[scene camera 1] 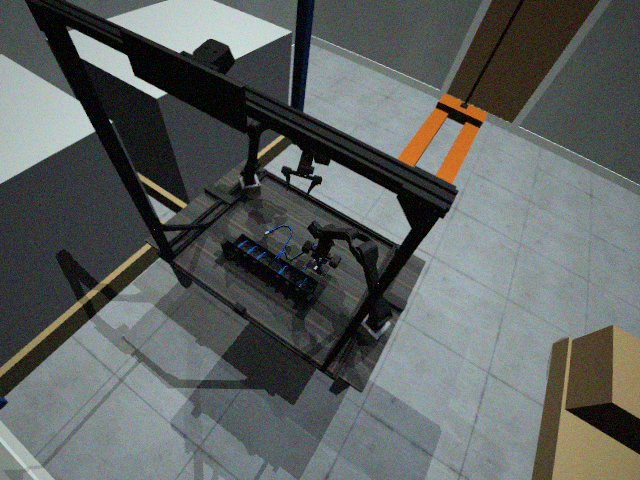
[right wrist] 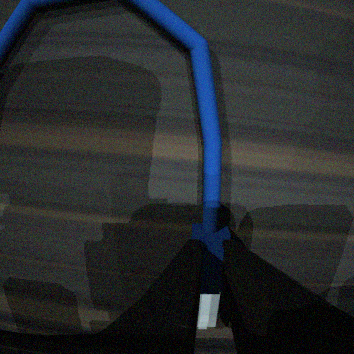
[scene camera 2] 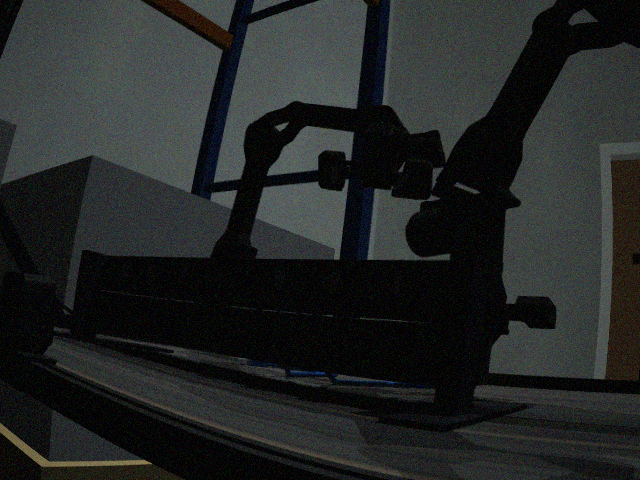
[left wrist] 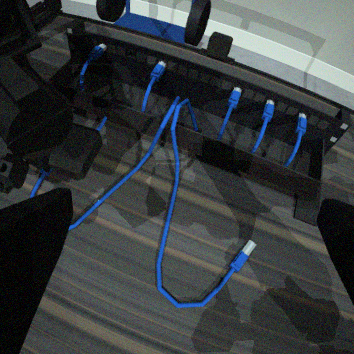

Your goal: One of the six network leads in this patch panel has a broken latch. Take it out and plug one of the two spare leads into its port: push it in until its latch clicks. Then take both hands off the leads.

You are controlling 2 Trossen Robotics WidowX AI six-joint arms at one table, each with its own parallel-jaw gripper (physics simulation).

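Places are measured from the left arm's base along level axes (x right, y ahead, z up), in metres.
Pixels of known places: left gripper, fingertip midpoint: (scene camera 1: 296,193) (scene camera 2: 362,190) (left wrist: 200,206); right gripper, fingertip midpoint: (scene camera 1: 318,263) (right wrist: 209,250) (left wrist: 45,168); left arm's base at its link origin: (scene camera 1: 249,180); right arm's base at its link origin: (scene camera 1: 375,322).
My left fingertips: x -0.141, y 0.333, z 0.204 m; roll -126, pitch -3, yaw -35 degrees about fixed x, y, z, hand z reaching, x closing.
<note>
Ahead of a thing's pixels: the offset from my left fingertips to its top centre. "*": to the spot under its first point.
The patch panel (scene camera 1: 271,264) (scene camera 2: 258,284) (left wrist: 270,172) lies across the table with several blue leads plugged in; which latch is broken cannot be told. A spare lead's plug @[* dz -0.265, dx -0.024, dy +0.261 m] (right wrist: 209,310) has a clear tip, and my right gripper (right wrist: 209,250) (scene camera 1: 316,266) is shut on its blue body, low over the table beside the panel. The other spare lead's plug @[dz -0.260, dx +0.127, dy -0.015 m] (left wrist: 241,260) (scene camera 1: 267,232) lies loose on the table, its cable looping from the panel. My left gripper (left wrist: 200,206) (scene camera 1: 299,186) is open and empty, high above the table. In scene camera 2 the right fingertips are hidden.
A dark gantry frame (scene camera 1: 330,136) spans the table. The held lead's blue cable @[* dz -0.267, dx -0.080, dy +0.211 m] (right wrist: 212,125) arcs over the wood table top. In the left wrist view the dark right arm fills the upper left, beside the panel's end.
</note>
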